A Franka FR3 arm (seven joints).
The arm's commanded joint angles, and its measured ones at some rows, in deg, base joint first. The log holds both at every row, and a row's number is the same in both.
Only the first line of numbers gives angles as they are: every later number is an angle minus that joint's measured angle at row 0.
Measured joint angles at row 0: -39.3, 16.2, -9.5, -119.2, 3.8, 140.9, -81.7
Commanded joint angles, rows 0 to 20: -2.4, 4.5, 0.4, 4.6, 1.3, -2.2, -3.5; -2.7, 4.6, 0.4, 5.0, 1.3, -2.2, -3.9; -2.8, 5.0, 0.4, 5.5, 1.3, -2.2, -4.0; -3.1, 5.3, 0.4, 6.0, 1.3, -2.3, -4.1; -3.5, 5.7, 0.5, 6.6, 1.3, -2.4, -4.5; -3.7, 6.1, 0.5, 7.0, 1.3, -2.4, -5.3; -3.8, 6.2, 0.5, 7.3, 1.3, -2.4, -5.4; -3.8, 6.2, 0.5, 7.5, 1.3, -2.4, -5.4; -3.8, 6.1, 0.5, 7.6, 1.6, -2.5, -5.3; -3.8, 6.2, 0.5, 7.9, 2.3, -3.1, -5.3; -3.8, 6.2, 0.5, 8.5, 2.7, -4.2, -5.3; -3.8, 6.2, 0.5, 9.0, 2.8, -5.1, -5.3; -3.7, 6.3, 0.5, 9.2, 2.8, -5.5, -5.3; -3.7, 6.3, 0.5, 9.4, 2.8, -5.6, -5.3; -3.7, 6.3, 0.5, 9.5, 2.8, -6.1, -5.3; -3.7, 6.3, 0.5, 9.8, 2.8, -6.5, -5.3; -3.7, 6.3, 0.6, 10.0, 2.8, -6.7, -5.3; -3.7, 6.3, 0.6, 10.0, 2.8, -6.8, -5.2; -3.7, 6.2, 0.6, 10.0, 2.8, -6.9, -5.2; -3.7, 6.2, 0.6, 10.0, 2.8, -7.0, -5.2; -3.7, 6.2, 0.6, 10.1, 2.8, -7.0, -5.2
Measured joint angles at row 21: -2.7, 5.4, 0.0, 8.4, 1.6, -5.3, -4.0
